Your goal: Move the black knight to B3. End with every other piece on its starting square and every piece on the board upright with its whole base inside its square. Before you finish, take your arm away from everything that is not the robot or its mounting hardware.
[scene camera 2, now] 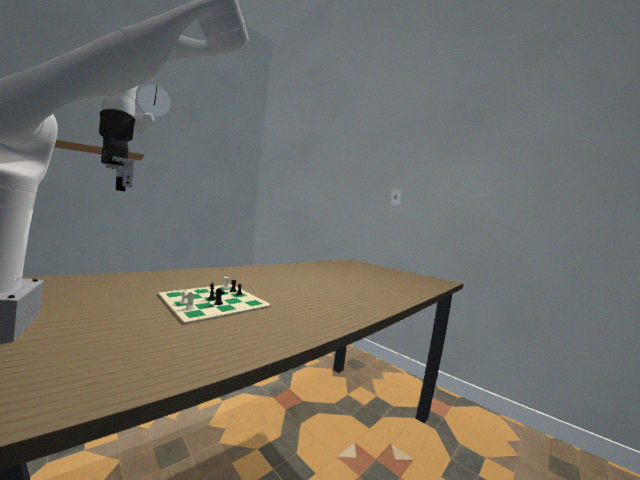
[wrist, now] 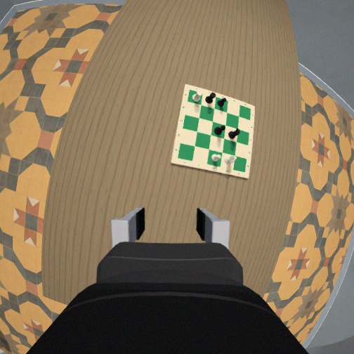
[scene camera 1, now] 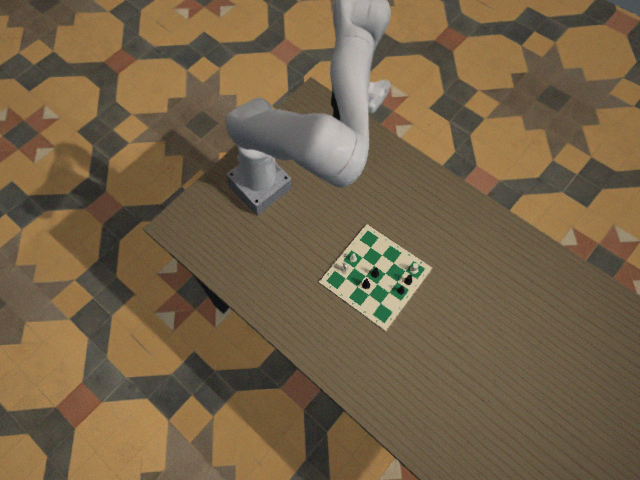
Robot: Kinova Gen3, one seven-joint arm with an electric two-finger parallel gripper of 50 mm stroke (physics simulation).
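Places are measured from the arm's base along level axes (x back, y right, z up), in centimetres.
Pixels of known places: gripper, fingertip midpoint: [scene camera 2: 123, 188]; arm's base, origin of the base link: [scene camera 1: 258, 176].
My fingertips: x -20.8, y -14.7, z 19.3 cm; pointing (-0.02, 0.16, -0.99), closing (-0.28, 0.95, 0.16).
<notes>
For each thing: its top centre in the pictures, then the offset to it from my fingertips. Level surfaces: height alone.
- broad black piece, middle of its top: [scene camera 2: 219, 288] [scene camera 1: 367, 280] dx -21.2, dy +15.2, dz -22.6 cm
- taller pointed black piece, middle of its top: [scene camera 1: 376, 268] [scene camera 2: 212, 282] dx -20.6, dy +11.1, dz -22.2 cm
- white piece, middle of its top: [scene camera 1: 415, 265] [scene camera 2: 226, 277] dx -27.3, dy +3.0, dz -23.2 cm
- table, its level: dz -27.2 cm
The chessboard [scene camera 1: 386, 327] [scene camera 2: 184, 321] [wrist: 172, 162] is green and cream. A broad black piece [scene camera 1: 366, 283] [scene camera 2: 219, 296] [wrist: 233, 134], which looks like the black knight, stands upright on a cream square. Beside it, diagonally, stands a taller pointed black piece [scene camera 1: 375, 272] [scene camera 2: 211, 291] [wrist: 218, 130] on green. The square labels are too small to read, so I cannot tell which square is B3. My gripper [scene camera 2: 123, 187] [wrist: 170, 219] is open and empty, high above the table on the robot-base side of the board. It is hidden behind the arm in scene camera 1.
Two white pieces [scene camera 1: 353, 257] [wrist: 230, 161] stand at the board edge nearest the base. At the far edge stand a white piece [scene camera 1: 414, 268] [scene camera 2: 225, 282] [wrist: 196, 97] and two black pieces [scene camera 1: 408, 279] [wrist: 221, 102]. The robot base [scene camera 1: 258, 193] is bolted to the table [scene camera 1: 491, 361].
</notes>
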